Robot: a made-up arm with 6 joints.
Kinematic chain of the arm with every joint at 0, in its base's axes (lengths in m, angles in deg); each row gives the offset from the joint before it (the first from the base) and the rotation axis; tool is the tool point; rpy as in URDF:
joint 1: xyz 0 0 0.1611 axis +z
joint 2: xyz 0 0 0 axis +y
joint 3: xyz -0.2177 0 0.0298 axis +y
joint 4: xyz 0.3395 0 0.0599 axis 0.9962 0 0.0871
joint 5: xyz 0 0 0 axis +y
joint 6: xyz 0.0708 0 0.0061 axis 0.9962 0 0.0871
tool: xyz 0 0 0 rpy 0 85 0
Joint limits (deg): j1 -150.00..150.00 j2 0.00..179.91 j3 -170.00..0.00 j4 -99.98..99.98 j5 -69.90..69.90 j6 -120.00..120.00
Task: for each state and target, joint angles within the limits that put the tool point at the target. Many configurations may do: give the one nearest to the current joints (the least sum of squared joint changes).
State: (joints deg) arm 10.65 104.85 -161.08 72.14 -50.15 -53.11
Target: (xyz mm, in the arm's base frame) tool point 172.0 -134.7 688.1
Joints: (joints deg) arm -20.44 82.78 -127.96 82.71 -69.90 -53.11
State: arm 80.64 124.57 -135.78 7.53 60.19 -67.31
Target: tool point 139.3 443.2 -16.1
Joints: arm 71.75 148.93 -104.20 5.68 67.28 -67.31
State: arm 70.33 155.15 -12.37 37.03 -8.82 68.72
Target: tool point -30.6 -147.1 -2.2
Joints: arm 75.76 164.37 -1.76 37.49 -8.75 68.72
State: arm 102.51 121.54 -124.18 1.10 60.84 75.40
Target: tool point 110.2 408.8 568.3
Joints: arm 75.27 108.94 -140.92 -2.67 52.97 75.40
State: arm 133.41 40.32 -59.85 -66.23 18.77 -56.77
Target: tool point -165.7 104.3 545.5
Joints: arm 150.00 38.34 -62.65 -65.65 6.56 -56.77
